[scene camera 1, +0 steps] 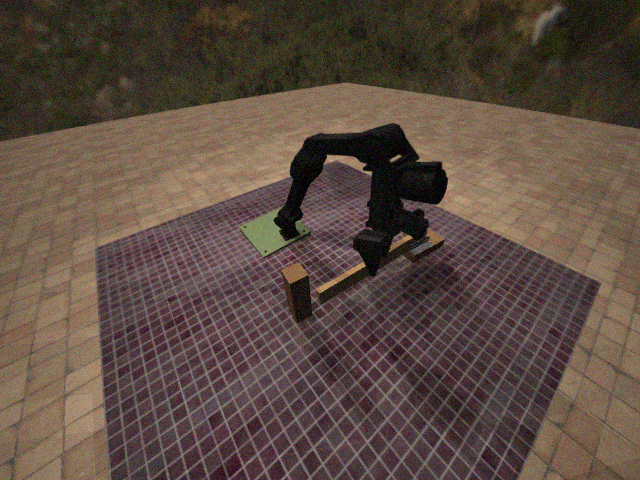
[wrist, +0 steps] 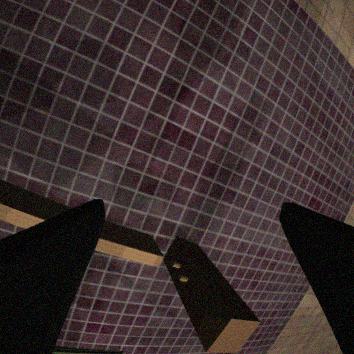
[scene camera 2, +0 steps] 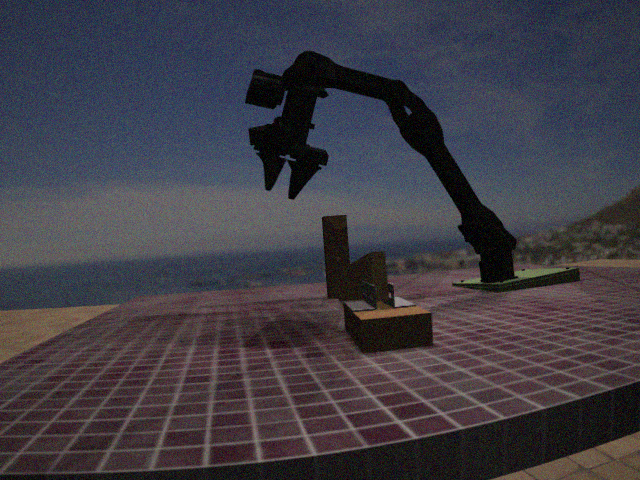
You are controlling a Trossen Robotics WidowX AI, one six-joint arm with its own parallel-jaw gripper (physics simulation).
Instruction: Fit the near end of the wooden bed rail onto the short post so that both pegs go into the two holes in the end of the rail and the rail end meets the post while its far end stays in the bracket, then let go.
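The wooden bed rail [scene camera 1: 341, 282] [scene camera 2: 368, 271] [wrist: 131, 252] lies low, its near end beside the short post [scene camera 1: 297, 297] [scene camera 2: 334, 258] [wrist: 210, 300]. A narrow gap shows between them in scene camera 1. The post stands upright. Two small pegs [wrist: 180, 272] stick out of its rail-facing side in the wrist view. The rail's far end sits in the bracket [scene camera 1: 424, 250] [scene camera 2: 390, 329], between its upright plates. The holes in the rail end do not show. My gripper [scene camera 1: 397, 256] [scene camera 2: 279, 193] [wrist: 194, 209] is open and empty, above the mat and apart from the rail and post.
The arm's green base plate [scene camera 1: 263, 238] [scene camera 2: 547, 277] lies on the purple tiled mat [scene camera 1: 232, 403] [scene camera 2: 180, 392] [wrist: 165, 100], on the same side of the rail as the arm's base. Paving [scene camera 1: 46, 330] surrounds the mat, and its edge drops off in scene camera 2.
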